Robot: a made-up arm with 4 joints. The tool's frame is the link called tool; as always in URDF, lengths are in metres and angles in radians.
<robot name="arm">
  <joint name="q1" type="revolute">
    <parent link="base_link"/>
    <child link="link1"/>
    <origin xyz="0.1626 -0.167 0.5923" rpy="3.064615 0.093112 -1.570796"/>
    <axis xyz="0 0 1"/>
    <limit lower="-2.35" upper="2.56"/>
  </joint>
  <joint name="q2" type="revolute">
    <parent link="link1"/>
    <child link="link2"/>
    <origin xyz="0.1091 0.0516 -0.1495" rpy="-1.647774 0 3.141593"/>
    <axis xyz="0 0 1"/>
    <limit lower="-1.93" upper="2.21"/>
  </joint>
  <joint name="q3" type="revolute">
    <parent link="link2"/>
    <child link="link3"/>
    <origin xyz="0.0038 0.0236 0.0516" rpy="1.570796 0 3.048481"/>
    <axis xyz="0 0 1"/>
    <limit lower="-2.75" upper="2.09"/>
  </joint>
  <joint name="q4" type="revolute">
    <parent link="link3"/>
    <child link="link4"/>
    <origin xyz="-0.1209 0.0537 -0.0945" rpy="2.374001 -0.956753 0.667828"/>
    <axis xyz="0 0 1"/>
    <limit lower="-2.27" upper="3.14"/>
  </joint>
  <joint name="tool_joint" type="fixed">
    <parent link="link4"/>
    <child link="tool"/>
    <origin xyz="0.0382 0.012 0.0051" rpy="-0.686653 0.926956 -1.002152"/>
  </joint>
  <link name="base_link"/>
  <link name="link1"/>
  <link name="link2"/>
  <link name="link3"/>
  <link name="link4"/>
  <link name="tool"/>
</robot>
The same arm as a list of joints. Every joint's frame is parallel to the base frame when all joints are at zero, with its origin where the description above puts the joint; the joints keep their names.
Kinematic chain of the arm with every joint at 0, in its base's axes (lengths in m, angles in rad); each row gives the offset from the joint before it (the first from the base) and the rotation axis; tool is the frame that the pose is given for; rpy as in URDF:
q1: xyz 0.1626 -0.167 0.5923 axis -0.076902 0.092702 -0.99272
q2: xyz -0.04 -0.1229 0.1422 axis +x
q3: xyz 0.0516 0.0016 0.0239 axis +z
q4: xyz 0.0537 0.1209 -0.0945 axis -0.181003 -0.891817 -0.414608
tool: xyz 0.0017 -0.0218 0.0339 rpy 1.0663 -0.4043 0.6646
Joint limits (rad, base to tool): -2.35..2.56 -1.93..2.21 -2.75..2.09 -2.27..3.14

